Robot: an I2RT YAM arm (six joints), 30 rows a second.
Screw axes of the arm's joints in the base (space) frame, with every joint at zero. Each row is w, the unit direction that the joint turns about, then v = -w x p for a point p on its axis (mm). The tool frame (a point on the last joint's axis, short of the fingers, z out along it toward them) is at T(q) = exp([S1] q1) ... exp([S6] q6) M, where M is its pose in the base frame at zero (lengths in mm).
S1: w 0 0 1 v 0 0 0
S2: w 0 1 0 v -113.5 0 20
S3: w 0 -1 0 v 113.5 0 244
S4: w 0 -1 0 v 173.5 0 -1
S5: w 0 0 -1 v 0 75 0
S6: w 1 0 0 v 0 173.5 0
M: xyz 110.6 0 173.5 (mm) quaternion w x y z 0.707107 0 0.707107 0
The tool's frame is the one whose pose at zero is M.
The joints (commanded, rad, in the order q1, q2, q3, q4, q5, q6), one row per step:
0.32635 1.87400 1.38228 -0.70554 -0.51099 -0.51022
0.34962 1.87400 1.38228 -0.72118 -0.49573 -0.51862
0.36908 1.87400 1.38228 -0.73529 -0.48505 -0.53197
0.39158 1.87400 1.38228 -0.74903 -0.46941 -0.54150
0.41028 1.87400 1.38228 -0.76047 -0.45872 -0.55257
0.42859 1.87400 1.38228 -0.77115 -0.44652 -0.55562
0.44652 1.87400 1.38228 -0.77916 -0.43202 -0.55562
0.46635 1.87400 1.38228 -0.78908 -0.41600 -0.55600
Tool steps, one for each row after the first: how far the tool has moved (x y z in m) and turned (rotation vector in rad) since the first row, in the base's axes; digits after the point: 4 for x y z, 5 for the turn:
-0.0045 0.0073 -0.0008 -0.01977 0.00533 0.02468
-0.0086 0.0133 -0.0015 -0.03574 0.00764 0.05151
-0.0131 0.0201 -0.0022 -0.05556 0.00987 0.07679
-0.0170 0.0258 -0.0028 -0.07042 0.01054 0.10142
-0.0208 0.0312 -0.0033 -0.08551 0.01417 0.11862
-0.0244 0.0364 -0.0038 -0.10144 0.01592 0.13216
-0.0285 0.0420 -0.0043 -0.11958 0.01830 0.14763

